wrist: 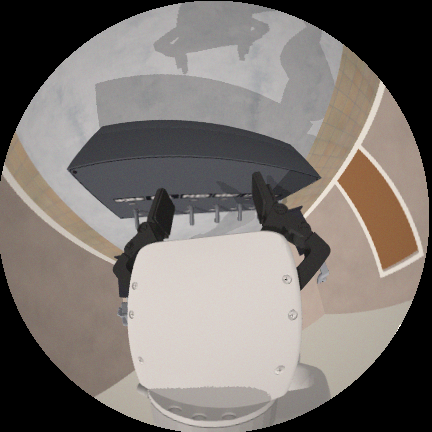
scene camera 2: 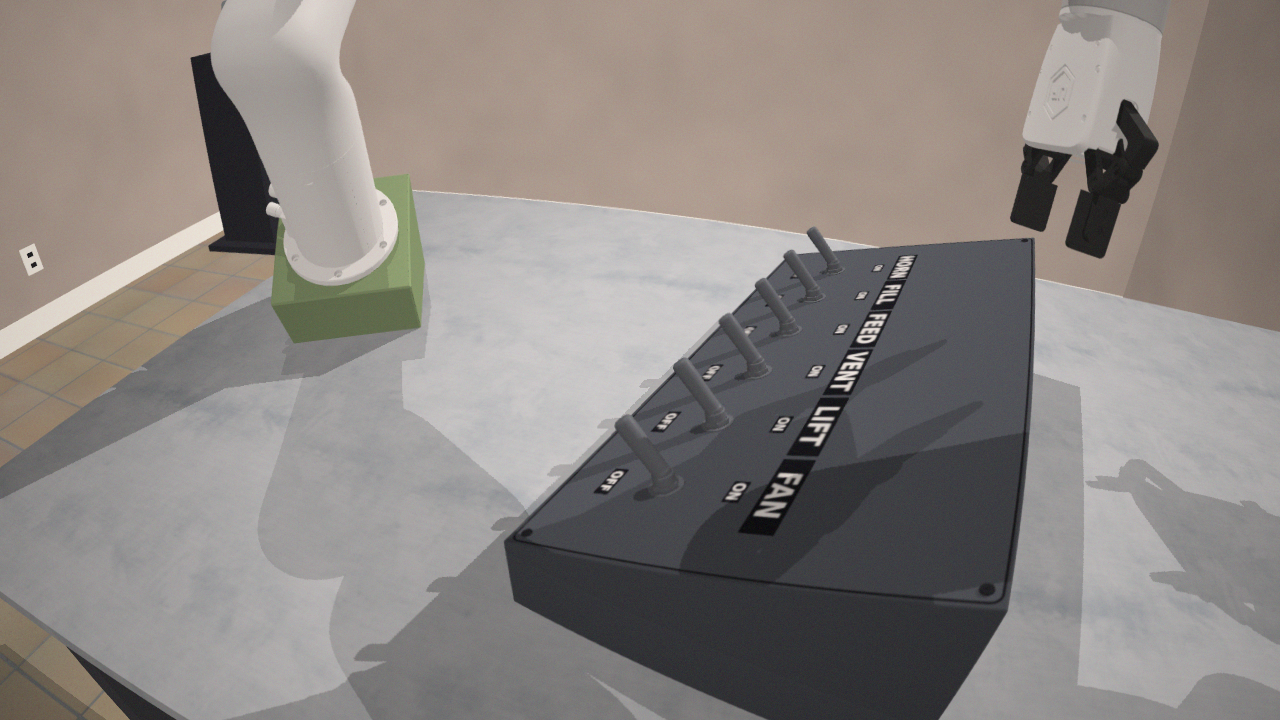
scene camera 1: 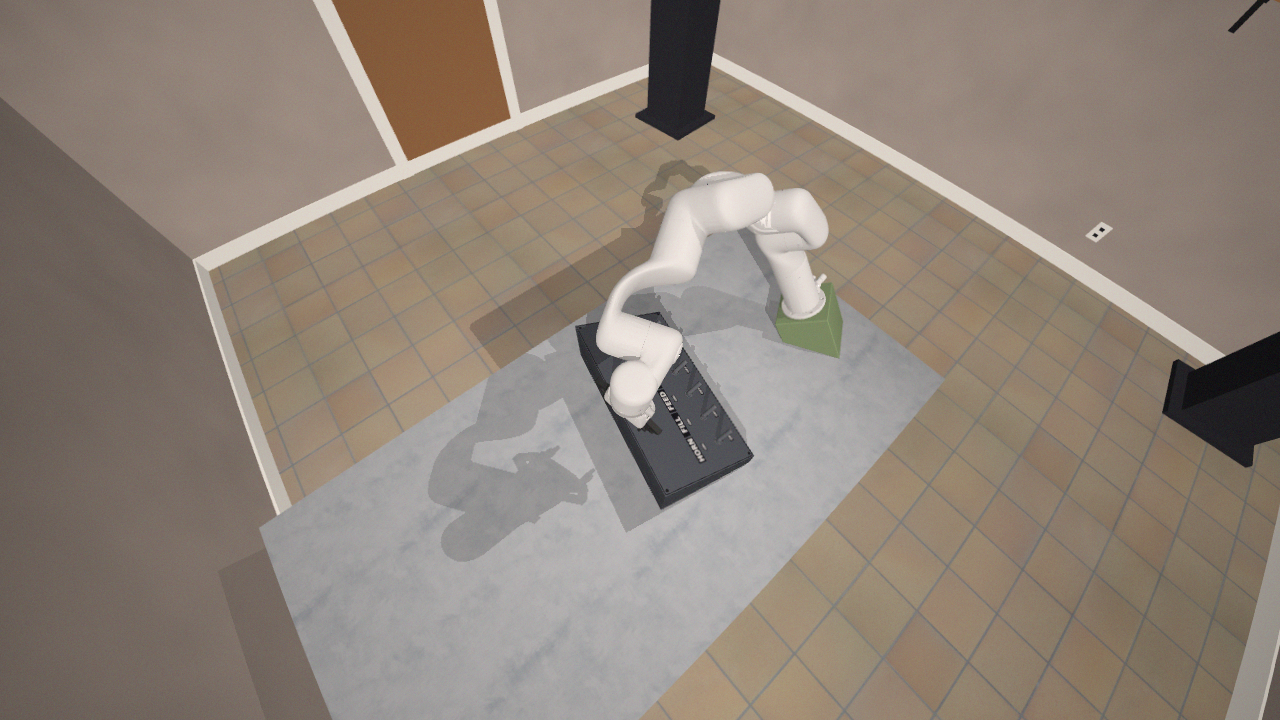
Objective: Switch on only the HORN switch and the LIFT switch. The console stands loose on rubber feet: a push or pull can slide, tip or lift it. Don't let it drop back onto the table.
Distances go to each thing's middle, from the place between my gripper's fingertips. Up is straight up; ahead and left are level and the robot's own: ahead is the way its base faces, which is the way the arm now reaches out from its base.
My gripper is now 14 cm past the dark console (scene camera 2: pixel 821 505), 14 cm above it and 1 cm to the left of it.
